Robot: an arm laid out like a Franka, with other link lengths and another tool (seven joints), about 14 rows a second.
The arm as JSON. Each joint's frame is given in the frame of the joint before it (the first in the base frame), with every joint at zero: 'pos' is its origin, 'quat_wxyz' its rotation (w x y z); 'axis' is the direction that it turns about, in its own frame. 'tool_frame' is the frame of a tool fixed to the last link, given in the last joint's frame.
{
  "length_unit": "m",
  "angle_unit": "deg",
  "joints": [
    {
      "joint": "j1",
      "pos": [
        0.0,
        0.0,
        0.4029
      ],
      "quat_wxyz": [
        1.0,
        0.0,
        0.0,
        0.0
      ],
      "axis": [
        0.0,
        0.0,
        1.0
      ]
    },
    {
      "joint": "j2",
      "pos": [
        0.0,
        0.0,
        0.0
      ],
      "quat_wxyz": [
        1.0,
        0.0,
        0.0,
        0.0
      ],
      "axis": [
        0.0,
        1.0,
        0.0
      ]
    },
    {
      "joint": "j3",
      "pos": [
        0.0,
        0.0,
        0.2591
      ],
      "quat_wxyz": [
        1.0,
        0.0,
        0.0,
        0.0
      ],
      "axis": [
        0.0,
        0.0,
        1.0
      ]
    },
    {
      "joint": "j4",
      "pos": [
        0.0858,
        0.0,
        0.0
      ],
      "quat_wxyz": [
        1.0,
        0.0,
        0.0,
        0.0
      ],
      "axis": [
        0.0,
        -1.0,
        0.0
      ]
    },
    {
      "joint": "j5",
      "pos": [
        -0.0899,
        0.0,
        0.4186
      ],
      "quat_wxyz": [
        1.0,
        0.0,
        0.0,
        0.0
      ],
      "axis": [
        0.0,
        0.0,
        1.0
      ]
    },
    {
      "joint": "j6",
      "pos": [
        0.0,
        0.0,
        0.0
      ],
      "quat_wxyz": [
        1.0,
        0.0,
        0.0,
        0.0
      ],
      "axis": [
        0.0,
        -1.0,
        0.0
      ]
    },
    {
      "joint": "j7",
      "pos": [
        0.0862,
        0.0,
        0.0
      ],
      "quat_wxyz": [
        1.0,
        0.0,
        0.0,
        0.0
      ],
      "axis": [
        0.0,
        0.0,
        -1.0
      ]
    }
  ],
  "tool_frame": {
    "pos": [
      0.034,
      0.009,
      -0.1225
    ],
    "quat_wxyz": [
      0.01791,
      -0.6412,
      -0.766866,
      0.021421
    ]
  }
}
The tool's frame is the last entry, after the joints.
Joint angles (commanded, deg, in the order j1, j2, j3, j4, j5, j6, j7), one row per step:
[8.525, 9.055, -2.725, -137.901, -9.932, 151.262, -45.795]
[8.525, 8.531, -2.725, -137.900, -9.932, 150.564, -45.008]
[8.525, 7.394, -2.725, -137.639, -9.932, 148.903, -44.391]
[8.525, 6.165, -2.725, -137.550, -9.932, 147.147, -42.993]
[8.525, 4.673, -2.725, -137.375, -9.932, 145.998, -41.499]
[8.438, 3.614, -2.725, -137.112, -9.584, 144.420, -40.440]
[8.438, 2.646, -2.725, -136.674, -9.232, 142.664, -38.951]
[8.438, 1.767, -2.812, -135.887, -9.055, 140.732, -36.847]
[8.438, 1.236, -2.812, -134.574, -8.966, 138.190, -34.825]
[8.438, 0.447, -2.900, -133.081, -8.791, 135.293, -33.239]
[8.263, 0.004, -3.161, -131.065, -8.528, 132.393, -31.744]
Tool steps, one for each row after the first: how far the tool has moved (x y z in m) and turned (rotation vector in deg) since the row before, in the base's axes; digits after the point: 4 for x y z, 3 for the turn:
[0.0007, -0.0004, 0.0036, -0.022, 0.089, -0.852]
[0.0024, -0.0005, 0.0094, -0.154, 0.166, -0.783]
[0.0015, -0.0009, 0.0090, -0.117, 0.266, -1.574]
[0.0037, -0.0004, 0.0133, 0.088, -0.677, -1.607]
[0.0021, -0.0016, 0.0092, 0.123, 0.140, -1.581]
[0.0026, -0.0009, 0.0095, 0.134, 0.192, -1.936]
[0.0045, -0.0018, 0.0111, 0.054, 0.036, -2.514]
[0.0054, -0.0012, 0.0109, -0.139, 0.447, -2.348]
[0.0057, -0.0021, 0.0145, -0.125, 0.402, -2.106]
[0.0080, -0.0053, 0.0158, -0.051, 0.242, -2.421]

